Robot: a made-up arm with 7 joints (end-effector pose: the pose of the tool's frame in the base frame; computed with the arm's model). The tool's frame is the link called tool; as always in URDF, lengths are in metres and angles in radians.
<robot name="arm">
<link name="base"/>
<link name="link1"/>
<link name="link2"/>
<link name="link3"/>
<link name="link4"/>
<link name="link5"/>
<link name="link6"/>
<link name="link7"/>
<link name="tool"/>
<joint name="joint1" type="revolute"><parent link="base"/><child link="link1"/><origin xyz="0.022 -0.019 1.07" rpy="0 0 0"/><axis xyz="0 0 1"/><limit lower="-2.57" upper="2.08"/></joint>
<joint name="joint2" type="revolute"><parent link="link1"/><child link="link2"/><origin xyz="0.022 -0.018 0.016" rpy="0 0 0"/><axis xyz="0 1 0"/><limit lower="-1.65" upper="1.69"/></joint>
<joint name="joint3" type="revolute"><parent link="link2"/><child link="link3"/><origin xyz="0.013 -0.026 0.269" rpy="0 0 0"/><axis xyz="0 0 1"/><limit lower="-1.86" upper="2.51"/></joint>
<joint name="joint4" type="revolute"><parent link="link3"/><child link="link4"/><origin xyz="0.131 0.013 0.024" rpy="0 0 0"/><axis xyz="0 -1 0"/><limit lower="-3" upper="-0.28"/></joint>
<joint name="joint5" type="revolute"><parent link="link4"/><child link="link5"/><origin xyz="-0.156 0.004 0.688" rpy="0 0 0"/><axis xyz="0 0 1"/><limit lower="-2.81" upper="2.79"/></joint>
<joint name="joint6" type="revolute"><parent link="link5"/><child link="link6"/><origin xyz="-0.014 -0.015 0.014" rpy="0 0 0"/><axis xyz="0 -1 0"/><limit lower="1.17" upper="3.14"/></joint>
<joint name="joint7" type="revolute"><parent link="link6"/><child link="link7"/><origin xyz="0.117 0.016 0.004" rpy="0 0 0"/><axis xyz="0 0 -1"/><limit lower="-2.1" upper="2.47"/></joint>
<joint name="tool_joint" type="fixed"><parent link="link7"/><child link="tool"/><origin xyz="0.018 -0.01 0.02" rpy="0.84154 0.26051 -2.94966"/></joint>
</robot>
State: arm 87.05 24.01 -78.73 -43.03 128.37 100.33 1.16
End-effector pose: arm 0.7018 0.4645 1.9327 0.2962 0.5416 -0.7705 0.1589
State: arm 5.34 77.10 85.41 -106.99 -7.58 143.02 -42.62
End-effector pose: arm 0.3087 0.9161 1.1170 0.3291 0.4594 -0.6288 0.5340
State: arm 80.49 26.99 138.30 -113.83 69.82 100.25 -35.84
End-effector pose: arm -0.6854 -0.4380 1.5038 -0.4474 0.2776 0.2707 0.8059
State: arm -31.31 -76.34 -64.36 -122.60 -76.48 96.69 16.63
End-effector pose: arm -0.3058 -0.8171 1.5459 0.1242 0.5335 0.5112 0.6623
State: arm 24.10 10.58 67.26 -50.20 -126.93 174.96 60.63
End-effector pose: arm 0.0557 0.6123 1.8544 -0.9829 -0.1508 0.1057 0.0026
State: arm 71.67 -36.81 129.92 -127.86 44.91 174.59 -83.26
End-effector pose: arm -0.7213 -0.2001 0.8700 0.4159 0.4913 0.5099 0.5706
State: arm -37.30 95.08 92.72 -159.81 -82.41 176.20 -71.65
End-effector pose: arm 0.0999 0.5080 1.2881 0.8458 0.4216 0.0282 0.3257
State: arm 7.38 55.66 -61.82 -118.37 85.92 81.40 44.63
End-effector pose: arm 0.4222 -0.8351 0.7299 0.5419 -0.0432 0.4486 0.7094
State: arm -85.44 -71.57 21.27 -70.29 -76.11 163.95 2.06
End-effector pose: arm 0.3569 0.4712 1.9239 0.1976 -0.8953 0.3872 0.0973
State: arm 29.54 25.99 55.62 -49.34 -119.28 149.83 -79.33
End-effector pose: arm 0.2942 0.7850 1.7173 0.5351 -0.5506 0.4620 0.4439
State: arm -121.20 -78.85 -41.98 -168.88 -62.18 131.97 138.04
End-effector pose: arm -0.4889 -0.3056 1.4337 0.0692 0.0240 -0.6146 0.7855
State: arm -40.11 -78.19 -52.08 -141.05 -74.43 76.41 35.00
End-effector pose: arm -0.1207 -0.7542 1.5389 0.2938 0.5021 0.4747 0.6605
